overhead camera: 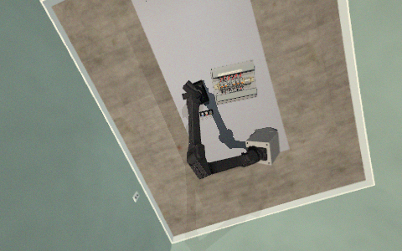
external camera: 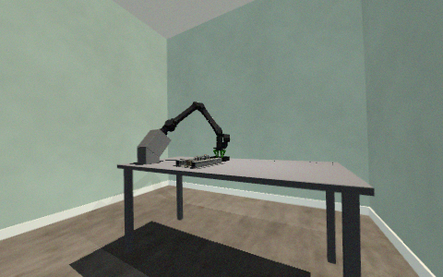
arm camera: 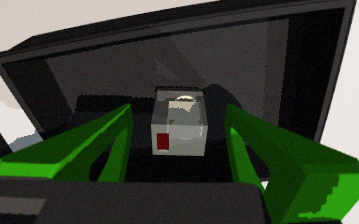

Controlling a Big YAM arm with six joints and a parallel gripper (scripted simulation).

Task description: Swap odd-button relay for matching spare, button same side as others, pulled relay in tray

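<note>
Right now my hand is 10 mm above the black tray. Round my hand: dark stand 160 mm behind, 30 mm to the right, 20 mm below.
</note>
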